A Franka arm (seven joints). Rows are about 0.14 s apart.
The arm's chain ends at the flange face. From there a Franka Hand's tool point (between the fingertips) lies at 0.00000 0.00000 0.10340 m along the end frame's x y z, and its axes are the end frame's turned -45 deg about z.
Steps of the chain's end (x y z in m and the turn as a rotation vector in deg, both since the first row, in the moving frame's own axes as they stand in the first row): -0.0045, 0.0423, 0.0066, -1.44, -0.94, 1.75; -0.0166, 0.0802, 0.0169, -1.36, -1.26, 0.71; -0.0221, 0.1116, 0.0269, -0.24, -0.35, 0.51; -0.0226, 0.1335, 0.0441, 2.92, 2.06, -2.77; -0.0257, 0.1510, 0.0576, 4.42, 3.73, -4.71; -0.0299, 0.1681, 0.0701, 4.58, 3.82, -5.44
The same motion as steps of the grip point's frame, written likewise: -0.0361, 0.0273, 0.0066, -0.35, -1.68, 1.75; -0.0718, 0.0451, 0.0168, -0.07, -1.85, 0.71; -0.0953, 0.0631, 0.0269, 0.08, -0.42, 0.51; -0.1041, 0.0772, 0.0439, 0.61, 3.52, -2.77; -0.1146, 0.0873, 0.0571, 0.49, 5.76, -4.71; -0.1294, 0.0962, 0.0695, 0.54, 5.94, -5.44
